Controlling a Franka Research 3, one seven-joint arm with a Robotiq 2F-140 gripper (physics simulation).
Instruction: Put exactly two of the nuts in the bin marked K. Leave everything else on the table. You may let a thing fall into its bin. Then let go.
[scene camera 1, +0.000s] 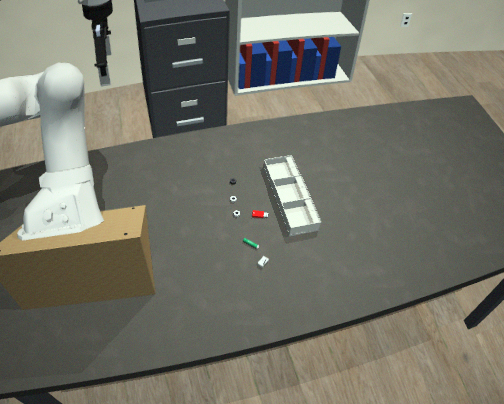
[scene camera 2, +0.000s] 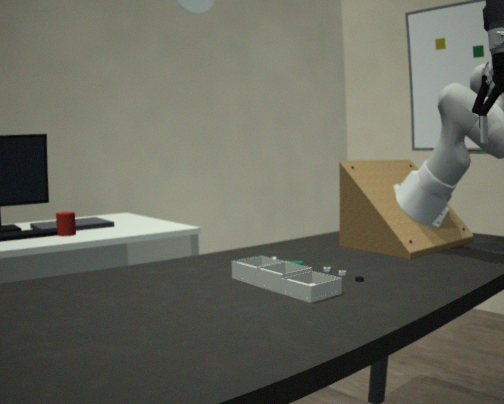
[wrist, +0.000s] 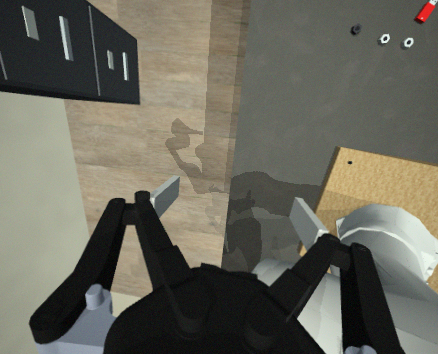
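You've got the gripper (wrist: 234, 196) showing here, and there's a white three-compartment tray (scene camera 2: 297, 281) as well. Scene camera 1 shows that tray too (scene camera 1: 298, 212), but in the wrist view the tray is out of frame.
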